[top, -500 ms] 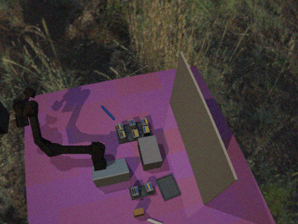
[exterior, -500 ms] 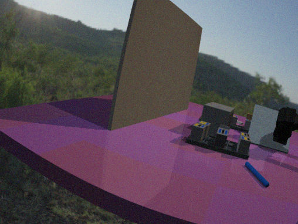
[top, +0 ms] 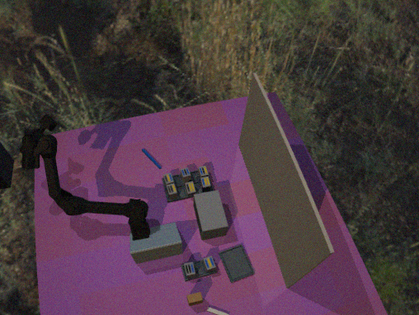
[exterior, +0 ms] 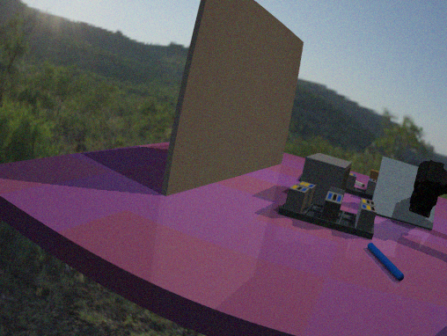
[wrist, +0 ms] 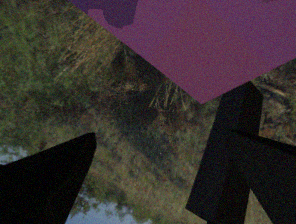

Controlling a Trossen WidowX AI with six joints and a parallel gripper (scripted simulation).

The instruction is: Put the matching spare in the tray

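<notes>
My gripper tip is 870 mm short of the tall brown board, 410 mm to the left of it and 20 mm below it. Also, from my gripper tip: blue rod (440 mm ahead, 70 mm to the right, 200 mm below); orange block (520 mm ahead, 730 mm to the right, 170 mm below).
</notes>
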